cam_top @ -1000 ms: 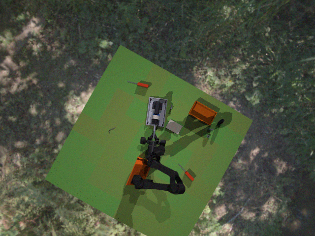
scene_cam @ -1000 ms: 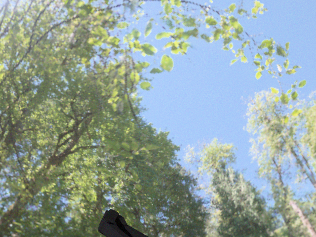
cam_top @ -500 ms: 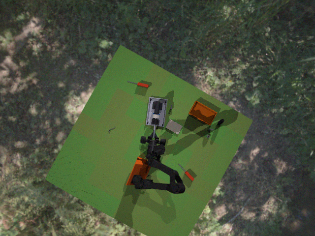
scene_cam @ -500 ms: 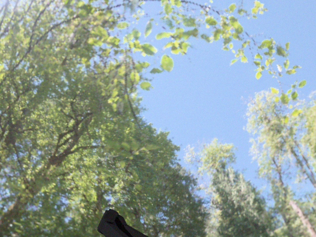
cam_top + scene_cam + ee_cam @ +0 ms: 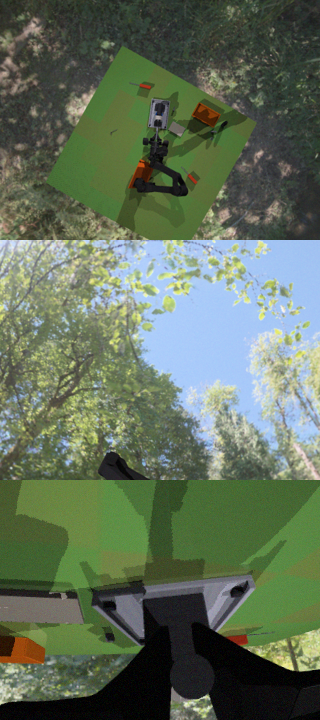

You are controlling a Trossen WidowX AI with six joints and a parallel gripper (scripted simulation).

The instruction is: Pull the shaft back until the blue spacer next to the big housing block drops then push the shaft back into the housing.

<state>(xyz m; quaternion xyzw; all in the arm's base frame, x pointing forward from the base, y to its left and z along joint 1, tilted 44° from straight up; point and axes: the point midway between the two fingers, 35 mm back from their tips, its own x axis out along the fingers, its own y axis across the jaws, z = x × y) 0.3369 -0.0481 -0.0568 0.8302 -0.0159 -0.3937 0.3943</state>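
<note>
My gripper tip is now 5 cm short of the grey shaft, 1 cm to the right of it and 2 cm below it. Also, from my gripper tip: beige plate (10 cm ahead, 14 cm to the right, 5 cm below); then orange tray (30 cm ahead, 31 cm to the right, 5 cm below); then blue spacer (15 cm ahead, 4 cm to the left, 4 cm below).
</note>
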